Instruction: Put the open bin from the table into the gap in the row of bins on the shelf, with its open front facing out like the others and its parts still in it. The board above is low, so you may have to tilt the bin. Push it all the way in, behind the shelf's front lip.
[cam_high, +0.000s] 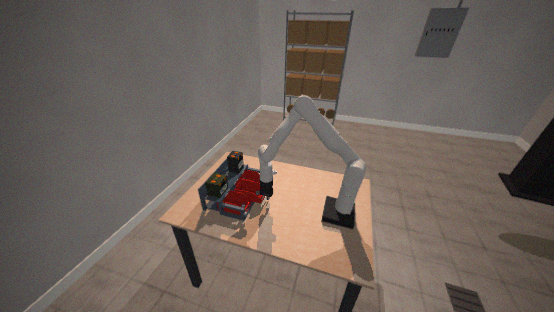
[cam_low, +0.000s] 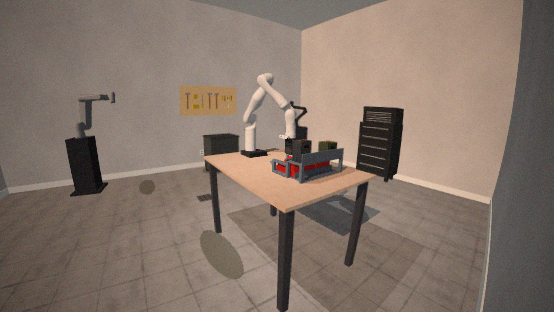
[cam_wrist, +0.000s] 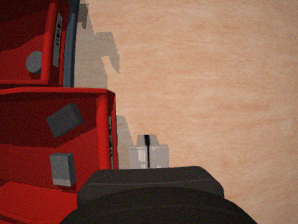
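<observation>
The blue-grey shelf lies 210 mm ahead of my hand, 30 mm to the left of it and 30 mm below it.
</observation>
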